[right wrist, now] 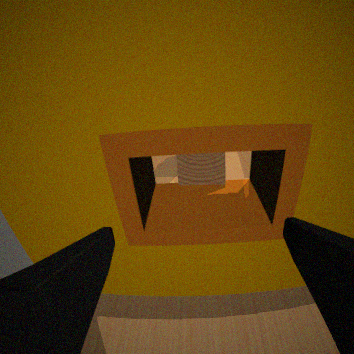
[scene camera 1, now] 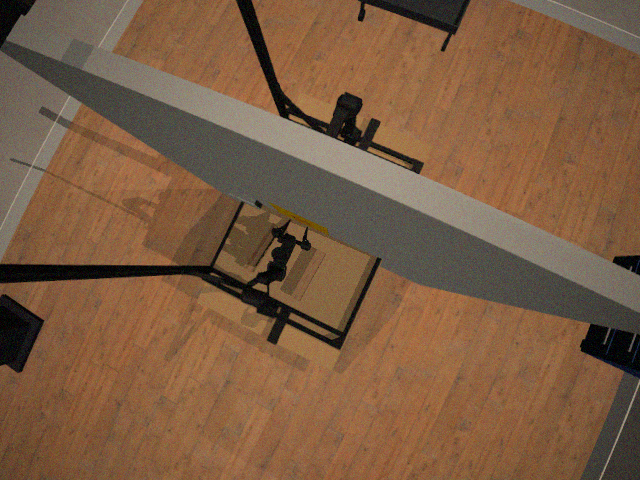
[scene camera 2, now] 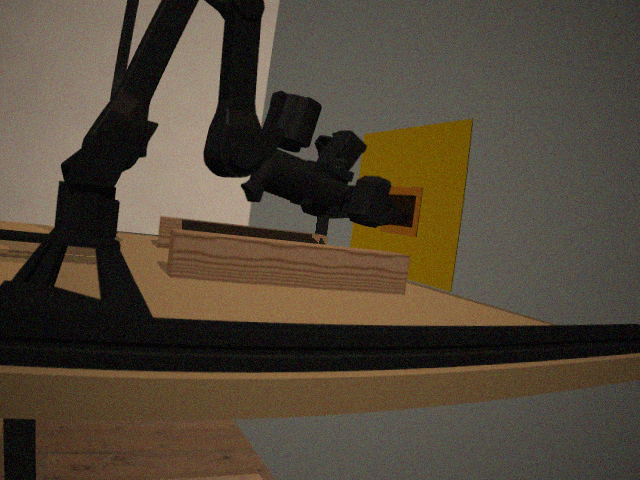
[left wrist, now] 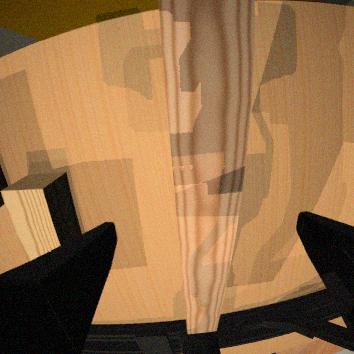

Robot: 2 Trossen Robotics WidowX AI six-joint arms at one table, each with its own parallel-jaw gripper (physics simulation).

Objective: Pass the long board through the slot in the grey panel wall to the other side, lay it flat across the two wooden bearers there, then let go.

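Observation:
The long board [left wrist: 210, 150] lies lengthwise between the spread fingers of my left gripper [left wrist: 208, 227], with space on both sides; its end shows through the slot in the right wrist view [right wrist: 201, 169]. My left gripper is open. My right gripper [scene camera 1: 297, 225] [right wrist: 199, 232] is open and empty, facing the slot's orange rim [scene camera 2: 419, 211] [right wrist: 114, 190] in the grey panel wall [scene camera 1: 310, 170] [scene camera 2: 542, 155]. On the right arm's side, one wooden bearer [scene camera 1: 311, 276] [scene camera 2: 289, 263] and a second wooden bearer [scene camera 1: 262, 249] [scene camera 2: 169, 227] stand apart on the table, below that arm.
A yellow panel [scene camera 2: 439, 155] [right wrist: 200, 65] surrounds the slot. A wooden block [left wrist: 32, 220] stands left of the board in the left wrist view. A black frame rail [scene camera 2: 310, 343] runs along the table's edge. The wall hides the left gripper in scene camera 1.

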